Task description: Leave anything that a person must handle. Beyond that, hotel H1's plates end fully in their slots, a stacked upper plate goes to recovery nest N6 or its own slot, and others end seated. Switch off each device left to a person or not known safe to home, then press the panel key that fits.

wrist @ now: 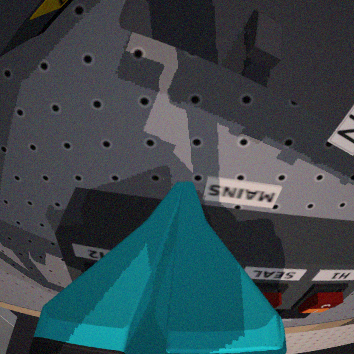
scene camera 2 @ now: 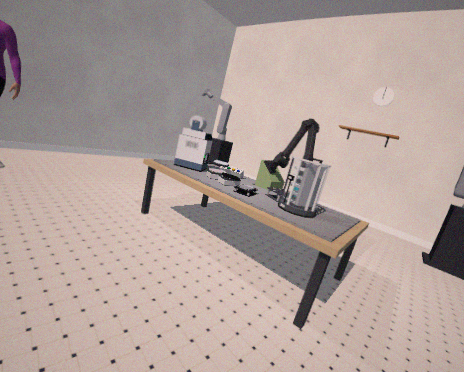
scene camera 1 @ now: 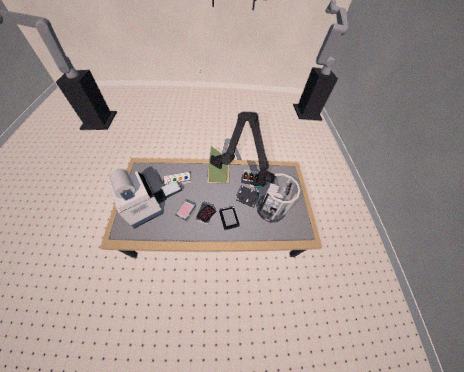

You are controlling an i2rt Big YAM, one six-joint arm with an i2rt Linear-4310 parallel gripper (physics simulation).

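Places are measured from the arm's base along level axes (x right, y ahead, z up), in centimetres.
Where they show: gripper, fingertip midpoint: (wrist: 185, 192) (scene camera 2: 294, 196) (scene camera 1: 257, 187); arm's base, origin of the base link: (scene camera 2: 269, 167) (scene camera 1: 215, 162).
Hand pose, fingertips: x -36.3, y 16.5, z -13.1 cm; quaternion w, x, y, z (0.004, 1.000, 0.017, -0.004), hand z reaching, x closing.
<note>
Each offset is from my fingertips to the top centre of the thing. "spot": to the spot under its first point.
My gripper (wrist: 185, 192) (scene camera 1: 258, 186) is shut and empty, its teal fingertips together over the black switch box @[dx +1.2, dy -13.1, dz +0.8 cm] (wrist: 320, 245) (scene camera 1: 249, 175). In the wrist view the fingers cover the box's middle, hiding the SH1 switch and most of SH2. A SEAL rocker @[dx +4.3, dy -10.4, dz +0.8 cm] (wrist: 274, 300) shows partly beside the fingers; the red H1 rocker @[dx +9.2, dy -11.3, dz +0.8 cm] (wrist: 324, 301) shows right of it. A MAINS label @[spot: dx +3.0, dy -4.1, dz -4.3 cm] (wrist: 243, 192) lies beyond the box. The key panel @[dx +69.8, dy -9.1, dz +3.9 cm] (scene camera 1: 177, 178) (scene camera 2: 233, 171) has coloured keys. A pink-topped plate @[dx +59.7, dy +22.1, dz +2.5 cm] (scene camera 1: 185, 209) and a dark red plate @[dx +43.1, dy +25.4, dz +3.4 cm] (scene camera 1: 206, 213) lie near the table's middle. Plate seating is too small to tell.
A round rack with white posts (scene camera 1: 298, 190) (scene camera 2: 325, 185) stands right of the switch box. A dark perforated block @[dx +8.8, dy +8.7, dz +3.1 cm] (scene camera 1: 248, 195) and a black frame @[dx +25.4, dy +27.5, dz -0.2 cm] (scene camera 1: 223, 219) lie nearby. A white machine @[dx +94.3, dy +19.6, dz +41.1 cm] (scene camera 1: 140, 206) (scene camera 2: 192, 147) stands left, a green block (scene camera 1: 218, 173) (scene camera 2: 265, 175) behind. A person (scene camera 2: 10, 55) shows partly.
</note>
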